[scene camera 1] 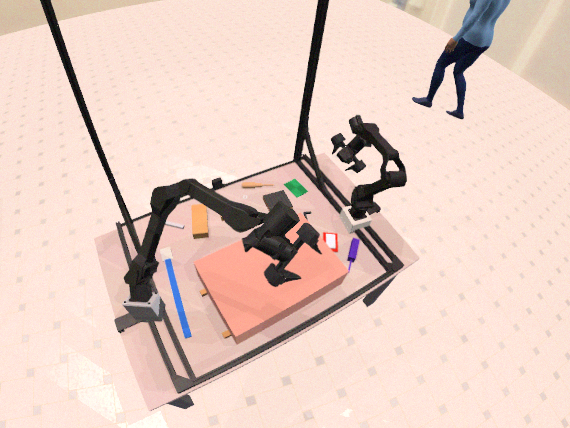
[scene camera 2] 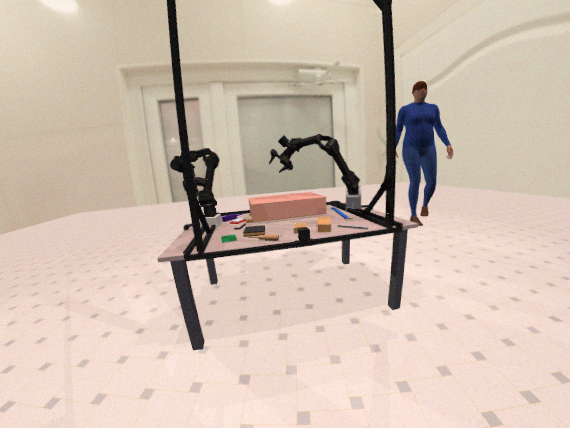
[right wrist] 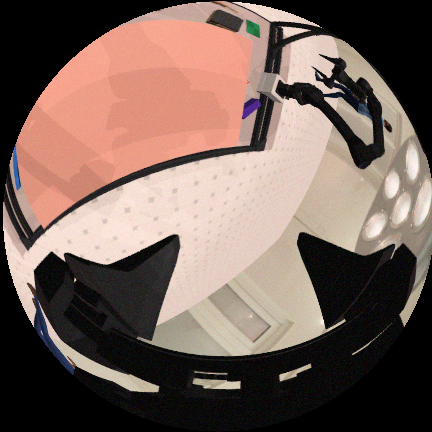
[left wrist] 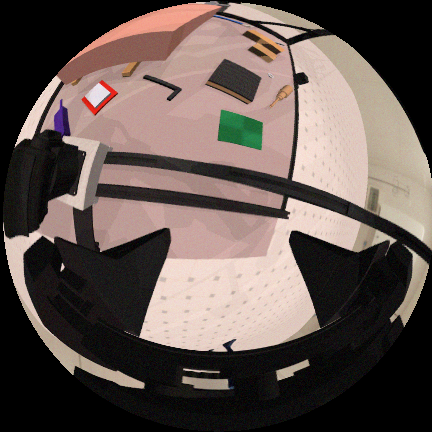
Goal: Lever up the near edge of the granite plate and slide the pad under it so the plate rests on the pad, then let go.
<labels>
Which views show the granite plate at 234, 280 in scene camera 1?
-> Scene camera 1, scene camera 2, the right wrist view and the left wrist view: all of them.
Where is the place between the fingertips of my left gripper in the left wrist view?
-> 232, 235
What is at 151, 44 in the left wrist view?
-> A granite plate.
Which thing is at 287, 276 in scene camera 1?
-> My right gripper.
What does my right gripper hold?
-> Nothing.
</labels>
